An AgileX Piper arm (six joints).
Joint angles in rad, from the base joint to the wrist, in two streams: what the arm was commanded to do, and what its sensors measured. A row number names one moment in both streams.
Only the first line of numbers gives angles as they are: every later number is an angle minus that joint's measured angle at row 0.
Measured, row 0:
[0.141, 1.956, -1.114, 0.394, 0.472, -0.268]
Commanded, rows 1 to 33:
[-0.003, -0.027, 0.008, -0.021, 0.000, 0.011]
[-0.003, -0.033, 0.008, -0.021, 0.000, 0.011]
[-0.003, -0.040, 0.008, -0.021, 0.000, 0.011]
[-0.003, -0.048, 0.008, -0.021, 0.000, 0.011]
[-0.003, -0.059, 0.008, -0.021, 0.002, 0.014]
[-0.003, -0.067, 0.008, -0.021, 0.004, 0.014]
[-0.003, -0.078, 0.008, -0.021, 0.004, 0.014]
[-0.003, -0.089, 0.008, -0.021, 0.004, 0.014]
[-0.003, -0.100, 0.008, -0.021, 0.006, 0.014]
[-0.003, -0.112, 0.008, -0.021, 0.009, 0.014]
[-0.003, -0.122, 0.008, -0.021, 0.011, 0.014]
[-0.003, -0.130, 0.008, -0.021, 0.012, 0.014]
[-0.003, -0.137, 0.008, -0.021, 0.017, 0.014]
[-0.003, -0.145, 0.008, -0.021, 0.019, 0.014]
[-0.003, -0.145, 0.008, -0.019, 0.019, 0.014]
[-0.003, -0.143, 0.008, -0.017, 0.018, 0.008]
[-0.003, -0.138, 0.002, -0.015, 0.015, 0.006]
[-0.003, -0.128, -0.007, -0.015, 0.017, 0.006]
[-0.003, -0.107, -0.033, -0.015, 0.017, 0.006]
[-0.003, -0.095, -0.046, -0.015, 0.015, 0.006]
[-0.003, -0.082, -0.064, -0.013, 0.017, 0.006]
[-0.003, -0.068, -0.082, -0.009, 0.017, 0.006]
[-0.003, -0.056, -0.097, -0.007, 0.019, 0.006]
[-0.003, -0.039, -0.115, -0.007, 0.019, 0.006]
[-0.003, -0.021, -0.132, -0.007, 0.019, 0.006]
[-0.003, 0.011, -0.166, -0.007, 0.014, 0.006]
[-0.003, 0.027, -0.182, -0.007, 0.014, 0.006]
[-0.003, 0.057, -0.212, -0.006, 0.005, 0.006]
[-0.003, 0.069, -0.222, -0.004, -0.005, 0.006]
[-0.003, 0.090, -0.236, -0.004, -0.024, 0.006]
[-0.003, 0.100, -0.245, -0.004, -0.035, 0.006]
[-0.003, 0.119, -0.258, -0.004, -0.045, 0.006]
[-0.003, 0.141, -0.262, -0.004, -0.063, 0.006]
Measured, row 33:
[0.000, 0.098, -0.238, -0.008, -0.019, 0.007]
